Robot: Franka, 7 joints.
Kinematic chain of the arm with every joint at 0, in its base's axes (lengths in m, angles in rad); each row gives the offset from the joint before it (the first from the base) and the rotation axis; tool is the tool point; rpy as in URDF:
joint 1: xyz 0 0 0.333 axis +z
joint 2: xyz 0 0 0 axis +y
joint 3: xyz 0 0 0.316 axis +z
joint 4: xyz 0.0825 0 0 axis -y
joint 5: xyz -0.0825 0 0.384 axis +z
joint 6: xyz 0 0 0 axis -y
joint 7: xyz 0.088 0 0 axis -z
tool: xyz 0 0 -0.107 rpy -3.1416 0 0
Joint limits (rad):
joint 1: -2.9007..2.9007
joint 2: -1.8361..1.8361
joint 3: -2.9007..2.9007
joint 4: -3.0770..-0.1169
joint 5: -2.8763..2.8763
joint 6: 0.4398..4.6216
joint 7: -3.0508..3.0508
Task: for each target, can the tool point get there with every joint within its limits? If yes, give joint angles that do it. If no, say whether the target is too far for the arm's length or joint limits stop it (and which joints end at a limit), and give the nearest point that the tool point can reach.
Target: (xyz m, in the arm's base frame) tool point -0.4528 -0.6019 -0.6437
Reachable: no: too far | nearest point -0.3300 -0.4386 -0.2896 | short by 0.409 m
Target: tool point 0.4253 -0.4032 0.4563
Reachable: yes | joints 1.0947 -0.9359 -1.4149 -1.8851 -1.1136 1.6998 2.4384
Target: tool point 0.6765 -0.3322 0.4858
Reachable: yes | joints 1.8808 -1.2665 -1.7183 -1.2609 -1.6277 2.9760 -1.3530
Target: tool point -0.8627 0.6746 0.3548
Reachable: no: too far | nearest point -0.6757 0.5284 0.3501 | short by 0.237 m
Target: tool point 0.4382 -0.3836 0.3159
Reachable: yes | joints 0.5346 1.0333 -1.3525 -1.9572 -0.2513 2.0102 -1.3431
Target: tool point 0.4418 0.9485 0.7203
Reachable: no: too far | nearest point 0.3397 0.7293 0.6308 | short by 0.258 m
